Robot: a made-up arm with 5 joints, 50 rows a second.
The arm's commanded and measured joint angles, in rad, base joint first. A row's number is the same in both.
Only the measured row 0 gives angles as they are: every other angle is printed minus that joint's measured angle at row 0.
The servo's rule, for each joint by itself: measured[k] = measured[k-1] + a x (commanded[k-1-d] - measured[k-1]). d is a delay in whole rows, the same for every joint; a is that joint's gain. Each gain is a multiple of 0.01, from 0.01 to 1. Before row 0 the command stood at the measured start. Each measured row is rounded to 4 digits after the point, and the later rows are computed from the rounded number. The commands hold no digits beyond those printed.
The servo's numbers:
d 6
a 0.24 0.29 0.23 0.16 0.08
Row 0, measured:
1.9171 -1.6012 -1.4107 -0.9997 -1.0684
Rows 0 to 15, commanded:
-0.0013 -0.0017 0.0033 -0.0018 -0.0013
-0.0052 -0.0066 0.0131 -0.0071 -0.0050
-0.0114 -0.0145 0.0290 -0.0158 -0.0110
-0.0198 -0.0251 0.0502 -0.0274 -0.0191
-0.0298 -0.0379 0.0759 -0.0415 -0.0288
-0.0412 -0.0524 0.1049 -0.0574 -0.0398
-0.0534 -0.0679 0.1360 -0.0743 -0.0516
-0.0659 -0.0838 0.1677 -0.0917 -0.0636
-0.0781 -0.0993 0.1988 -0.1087 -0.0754
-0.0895 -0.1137 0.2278 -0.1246 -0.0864
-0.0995 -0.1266 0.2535 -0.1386 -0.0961
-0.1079 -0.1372 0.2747 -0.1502 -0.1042
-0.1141 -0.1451 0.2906 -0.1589 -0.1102
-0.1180 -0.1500 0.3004 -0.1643 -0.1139
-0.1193 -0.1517 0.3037 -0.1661 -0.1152
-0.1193 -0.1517 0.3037 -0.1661 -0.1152
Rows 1 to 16, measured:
0.0000 0.0000 0.0000 0.0000 0.0000
0.0000 0.0000 0.0000 0.0000 0.0000
0.0000 0.0000 0.0000 0.0000 0.0000
0.0000 0.0000 0.0000 0.0000 0.0000
0.0000 0.0000 0.0000 0.0000 0.0000
0.0000 0.0000 0.0000 0.0000 0.0000
-0.0003 -0.0005 0.0008 -0.0003 -0.0001
-0.0015 -0.0023 0.0036 -0.0014 -0.0005
-0.0039 -0.0058 0.0094 -0.0037 -0.0013
-0.0077 -0.0114 0.0188 -0.0075 -0.0027
-0.0130 -0.0191 0.0319 -0.0129 -0.0048
-0.0198 -0.0288 0.0487 -0.0200 -0.0076
-0.0279 -0.0401 0.0688 -0.0287 -0.0111
-0.0370 -0.0528 0.0915 -0.0388 -0.0153
-0.0469 -0.0663 0.1162 -0.0500 -0.0201
-0.0571 -0.0800 0.1419 -0.0619 -0.0254

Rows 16 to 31, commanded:
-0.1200 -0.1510 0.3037 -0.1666 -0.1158
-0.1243 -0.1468 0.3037 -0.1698 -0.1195
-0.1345 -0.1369 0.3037 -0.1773 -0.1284
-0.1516 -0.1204 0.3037 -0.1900 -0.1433
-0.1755 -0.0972 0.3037 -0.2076 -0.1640
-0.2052 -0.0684 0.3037 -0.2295 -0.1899
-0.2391 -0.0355 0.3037 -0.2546 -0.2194
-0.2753 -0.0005 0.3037 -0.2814 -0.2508
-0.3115 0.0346 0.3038 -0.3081 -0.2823
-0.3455 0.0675 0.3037 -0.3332 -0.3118
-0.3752 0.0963 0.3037 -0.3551 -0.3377
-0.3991 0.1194 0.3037 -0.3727 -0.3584
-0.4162 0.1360 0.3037 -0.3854 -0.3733
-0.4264 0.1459 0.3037 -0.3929 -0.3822
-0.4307 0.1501 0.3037 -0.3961 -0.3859
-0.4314 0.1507 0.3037 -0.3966 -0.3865
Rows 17 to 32, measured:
-0.0673 -0.0935 0.1676 -0.0742 -0.0311
-0.0770 -0.1062 0.1922 -0.0864 -0.0369
-0.0859 -0.1175 0.2148 -0.0980 -0.0428
-0.0936 -0.1269 0.2345 -0.1086 -0.0485
-0.0998 -0.1341 0.2504 -0.1178 -0.0538
-0.1045 -0.1392 0.2627 -0.1255 -0.0587
-0.1082 -0.1426 0.2721 -0.1321 -0.0633
-0.1121 -0.1438 0.2794 -0.1381 -0.0678
-0.1175 -0.1418 0.2850 -0.1444 -0.0726
-0.1257 -0.1356 0.2893 -0.1517 -0.0783
-0.1377 -0.1245 0.2926 -0.1606 -0.0852
-0.1539 -0.1082 0.2952 -0.1716 -0.0936
-0.1743 -0.0871 0.2972 -0.1849 -0.1037
-0.1985 -0.0620 0.2987 -0.2003 -0.1155
-0.2256 -0.0340 0.2999 -0.2175 -0.1288
-0.2544 -0.0046 0.3008 -0.2360 -0.1434

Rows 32 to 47, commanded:
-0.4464 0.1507 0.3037 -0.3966 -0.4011
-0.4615 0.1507 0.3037 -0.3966 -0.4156
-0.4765 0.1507 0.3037 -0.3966 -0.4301
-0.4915 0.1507 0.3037 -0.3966 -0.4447
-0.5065 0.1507 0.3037 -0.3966 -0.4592
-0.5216 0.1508 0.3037 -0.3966 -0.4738
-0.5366 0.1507 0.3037 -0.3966 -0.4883
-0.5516 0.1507 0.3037 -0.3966 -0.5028
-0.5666 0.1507 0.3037 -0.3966 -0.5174
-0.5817 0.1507 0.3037 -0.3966 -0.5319
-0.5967 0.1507 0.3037 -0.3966 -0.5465
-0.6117 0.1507 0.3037 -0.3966 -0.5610
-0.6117 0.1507 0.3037 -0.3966 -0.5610
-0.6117 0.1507 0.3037 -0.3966 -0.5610
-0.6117 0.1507 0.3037 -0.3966 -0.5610
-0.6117 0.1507 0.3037 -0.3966 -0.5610
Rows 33 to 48, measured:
-0.2834 0.0247 0.3015 -0.2551 -0.1589
-0.3112 0.0522 0.3020 -0.2739 -0.1749
-0.3364 0.0765 0.3024 -0.2917 -0.1908
-0.3580 0.0966 0.3027 -0.3079 -0.2061
-0.3754 0.1121 0.3029 -0.3220 -0.2205
-0.3888 0.1233 0.3031 -0.3339 -0.2338
-0.4026 0.1312 0.3032 -0.3439 -0.2472
-0.4167 0.1369 0.3033 -0.3523 -0.2607
-0.4311 0.1409 0.3034 -0.3594 -0.2743
-0.4456 0.1437 0.3035 -0.3654 -0.2879
-0.4602 0.1457 0.3035 -0.3704 -0.3016
-0.4749 0.1472 0.3035 -0.3746 -0.3154
-0.4897 0.1482 0.3035 -0.3781 -0.3292
-0.5046 0.1489 0.3035 -0.3811 -0.3431
-0.5195 0.1494 0.3035 -0.3836 -0.3570
-0.5344 0.1498 0.3035 -0.3857 -0.3710

